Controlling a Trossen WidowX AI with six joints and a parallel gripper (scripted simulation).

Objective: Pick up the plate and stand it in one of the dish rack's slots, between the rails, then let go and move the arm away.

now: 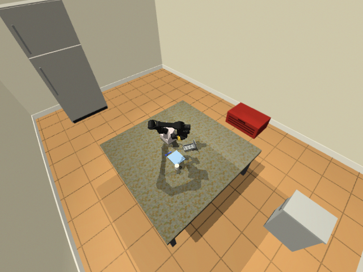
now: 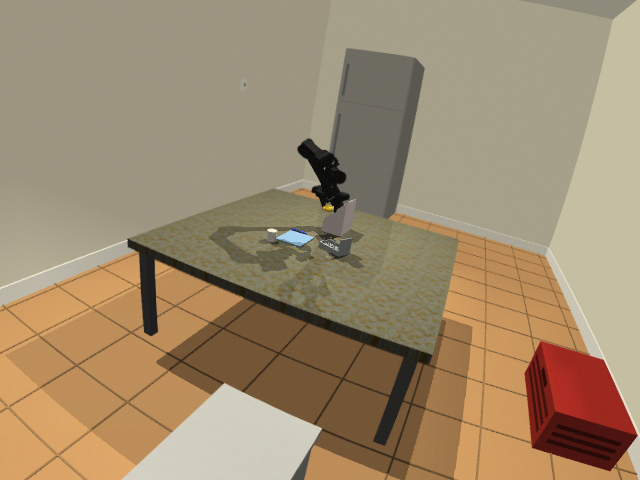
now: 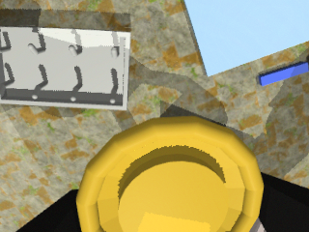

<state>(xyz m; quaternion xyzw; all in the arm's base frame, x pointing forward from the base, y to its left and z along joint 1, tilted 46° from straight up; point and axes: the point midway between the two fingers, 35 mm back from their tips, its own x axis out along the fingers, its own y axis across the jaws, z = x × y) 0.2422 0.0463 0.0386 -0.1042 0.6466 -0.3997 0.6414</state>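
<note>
My gripper tip is 14 cm above the dish rack, 7 cm to the right of it and 6 cm short of it. Also, from my gripper tip: blue utensil 16 cm to the right, 16 cm below, 5 cm behind; then plate 1 cm above; then light blue pad 16 cm below, 13 cm to the right, 6 cm ahead.
</note>
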